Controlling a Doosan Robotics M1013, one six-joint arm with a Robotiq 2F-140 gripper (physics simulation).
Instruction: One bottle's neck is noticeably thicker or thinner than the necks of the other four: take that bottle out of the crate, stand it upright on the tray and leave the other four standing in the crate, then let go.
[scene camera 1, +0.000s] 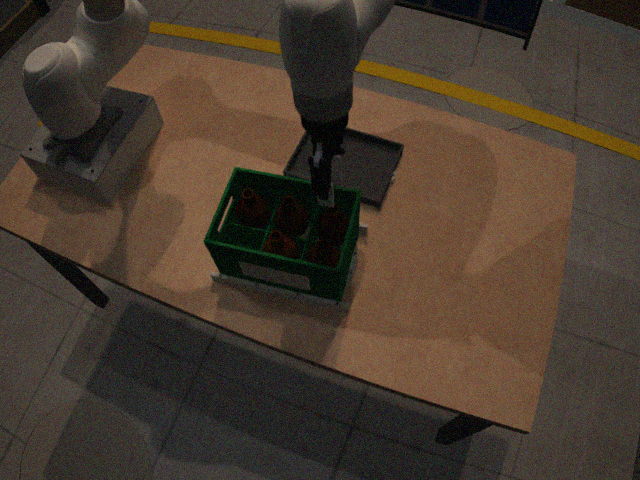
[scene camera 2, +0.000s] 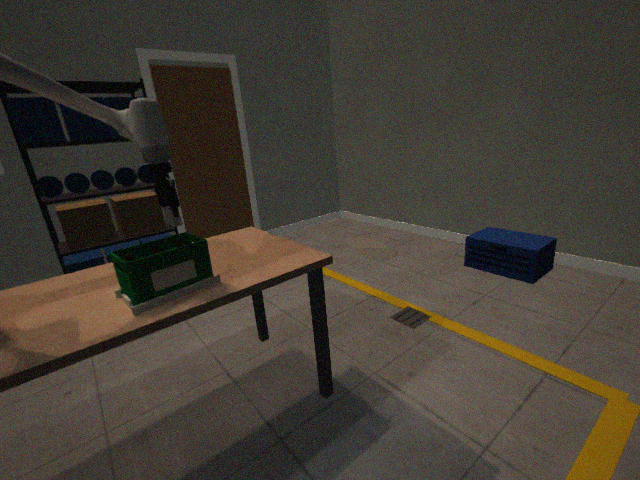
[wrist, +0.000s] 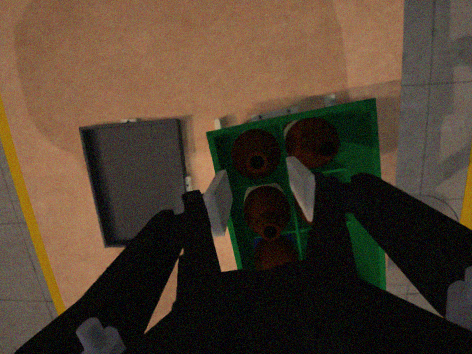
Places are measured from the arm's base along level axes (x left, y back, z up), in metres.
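Pixels of known places: gripper, fingertip midpoint: (scene camera 1: 330, 191) (scene camera 2: 174, 224) (wrist: 258, 178); arm's base, link origin: (scene camera 1: 83, 129).
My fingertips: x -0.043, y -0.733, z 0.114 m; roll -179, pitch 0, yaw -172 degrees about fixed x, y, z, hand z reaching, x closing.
Note:
Ahead of a thing's pixels: the offset from my fingertips to its top centre. "*": to the spot under its first point. Level surfaces: height alone.
The green crate @(dx -0.054, dy +0.080, dz -0.050 m) (scene camera 1: 225, 260) (scene camera 2: 133, 279) (wrist: 362, 152) stands on the table with five brown bottles upright in its cells: back right (scene camera 1: 333, 222) (wrist: 255, 150), back middle (scene camera 1: 292, 215) (wrist: 266, 207), back left (scene camera 1: 253, 207) (wrist: 275, 255), front right (scene camera 1: 323, 252) (wrist: 311, 140) and front middle (scene camera 1: 280, 244). I cannot tell which neck differs. The dark grey tray @(* dx +0.260, dy -0.001, dz -0.220 m) (scene camera 1: 369, 160) (wrist: 140, 190) lies behind the crate and holds no bottle. My gripper (scene camera 1: 324, 198) (scene camera 2: 172, 219) (wrist: 258, 178) is partly open with nothing between its fingers, above the crate's back right part. Its right finger hides most of the front middle bottle in the wrist view.
Pale locating strips @(* dx -0.157, dy +0.109, dz -0.195 m) (scene camera 1: 258, 284) (scene camera 2: 175, 294) run along the crate's base on the wooden table @(dz -0.226 m) (scene camera 1: 423, 289) (scene camera 2: 248, 248). The crate's walls and dividers surround the bottles. A second white arm (scene camera 1: 67, 87) stands on a grey base block at the table's left end.

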